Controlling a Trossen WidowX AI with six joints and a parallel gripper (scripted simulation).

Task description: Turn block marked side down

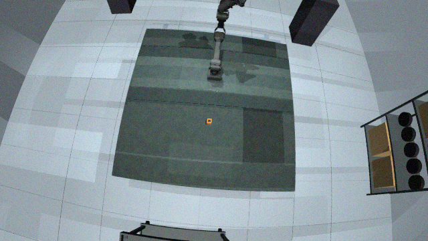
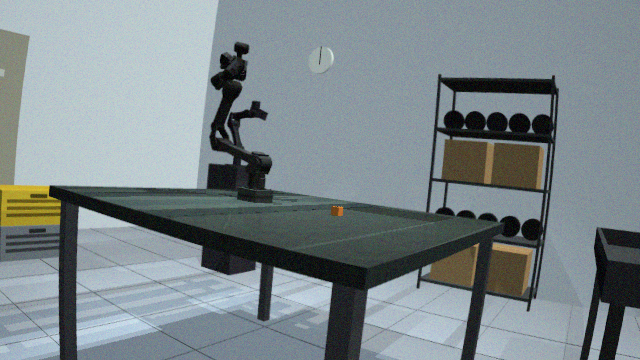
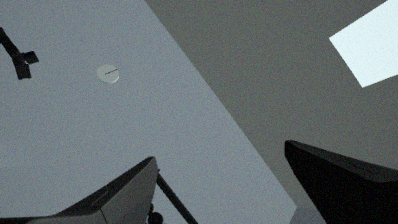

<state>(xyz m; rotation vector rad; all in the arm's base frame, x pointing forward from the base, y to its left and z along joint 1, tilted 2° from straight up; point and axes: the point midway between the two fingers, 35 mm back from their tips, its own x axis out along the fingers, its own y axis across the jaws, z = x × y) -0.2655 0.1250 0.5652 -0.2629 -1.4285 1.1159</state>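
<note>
The block is 640 mm ahead of my gripper tip, 150 mm to the right of it and 630 mm below it.
</note>
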